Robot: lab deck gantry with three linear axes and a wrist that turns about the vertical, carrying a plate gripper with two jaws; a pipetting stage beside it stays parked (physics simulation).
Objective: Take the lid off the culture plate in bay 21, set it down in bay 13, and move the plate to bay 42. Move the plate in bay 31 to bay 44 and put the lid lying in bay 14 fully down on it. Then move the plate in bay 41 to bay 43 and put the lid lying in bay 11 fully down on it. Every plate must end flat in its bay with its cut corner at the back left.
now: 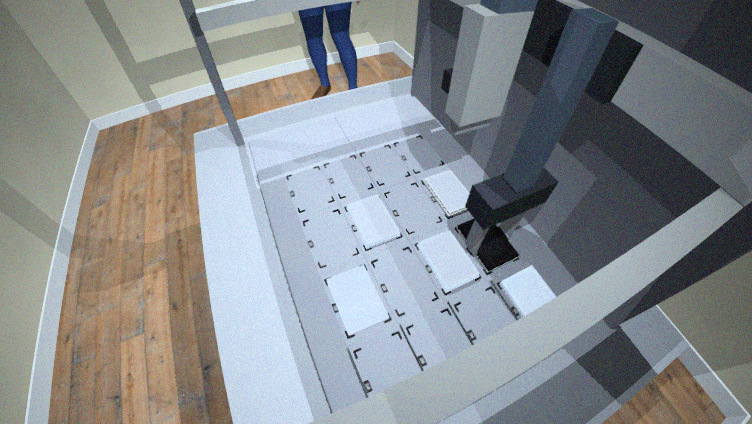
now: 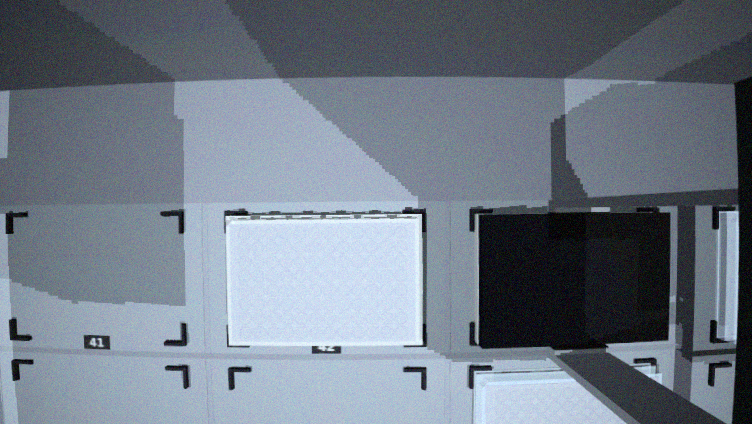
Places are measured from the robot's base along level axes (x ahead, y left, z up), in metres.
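Pixels of known places: gripper, between the fingertips: (image 1: 487,241) (image 2: 574,278); robot's base, origin of its link: (image 1: 287,177).
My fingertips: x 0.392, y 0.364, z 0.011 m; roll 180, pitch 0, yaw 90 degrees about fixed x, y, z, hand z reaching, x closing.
Note:
Ahead of a thing's pixels: the offset from my fingertips to its top centre.
My gripper (image 1: 497,244) (image 2: 579,279) is low over bay 43, one jaw at the front long edge and one at the back long edge of the black-topped plate @[dx +0.000, dy +0.000, dz +0.006 m] (image 1: 500,252) (image 2: 526,279). The front jaw looks flush with its edge; the back jaw is mostly hidden. The plate looks level in bay 43. The culture plate @[dx -0.164, dy +0.000, dz +0.003 m] (image 1: 446,190) (image 2: 323,284) sits flat in bay 42 with no lid. A white plate (image 1: 528,289) (image 2: 727,273) sits in bay 44. A white lid @[dx +0.000, dy -0.321, dz -0.003 m] (image 1: 358,300) lies in bay 13.
White labware @[dx +0.000, dy -0.107, dz +0.003 m] (image 1: 447,260) (image 2: 526,397) sits in bay 33, just in front of my gripper. Another white piece @[dx -0.164, dy -0.214, dz +0.003 m] (image 1: 372,220) sits in bay 22. The parked pipetting stage (image 1: 481,68) hangs behind the gripper. A pale frame beam (image 1: 552,294) crosses the near side.

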